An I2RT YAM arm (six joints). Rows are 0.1 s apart.
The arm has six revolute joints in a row. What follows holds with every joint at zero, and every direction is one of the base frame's.
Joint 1 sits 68 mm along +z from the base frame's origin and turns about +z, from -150 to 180 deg.
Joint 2 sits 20 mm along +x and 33.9 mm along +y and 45.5 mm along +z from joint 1 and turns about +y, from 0 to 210 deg.
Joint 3 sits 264 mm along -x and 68.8 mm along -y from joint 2 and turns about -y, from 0 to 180 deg.
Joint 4 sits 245 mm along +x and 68.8 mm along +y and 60 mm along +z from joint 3 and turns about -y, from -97 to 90 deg.
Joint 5 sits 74 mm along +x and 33.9 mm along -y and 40.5 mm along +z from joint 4 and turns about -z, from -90 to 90 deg.
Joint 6 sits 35.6 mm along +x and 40.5 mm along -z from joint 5 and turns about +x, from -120 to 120 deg.
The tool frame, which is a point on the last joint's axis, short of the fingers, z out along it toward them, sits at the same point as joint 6; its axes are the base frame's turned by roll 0, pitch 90 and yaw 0 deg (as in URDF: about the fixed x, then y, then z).
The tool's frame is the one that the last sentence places.
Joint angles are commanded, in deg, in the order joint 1, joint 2, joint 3, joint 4, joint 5, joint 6. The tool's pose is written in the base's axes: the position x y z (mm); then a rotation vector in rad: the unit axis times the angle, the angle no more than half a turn. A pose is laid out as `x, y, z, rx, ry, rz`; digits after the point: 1 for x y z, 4 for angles.
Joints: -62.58, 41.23, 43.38, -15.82, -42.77, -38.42
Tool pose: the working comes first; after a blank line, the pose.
Where each joint sits with the arm in this pose, in the base's axes (m; each line is computed from the numbers above, not from the rounded line before):
joint 1: 0.0000 0.0000 0.0680
joint 2: 0.0393 -0.0021 0.1135
joint 3: -0.1132 0.1424 0.2875
joint 4: 0.0596 -0.0412 0.3566
joint 5: 0.0670 -0.1292 0.3785
joint 6: 0.0958 -0.1321 0.3330
the tool: 0.0958 -0.1321 0.3330

95.8, -132.1, 333.0, -0.1564, 1.7783, -0.6097
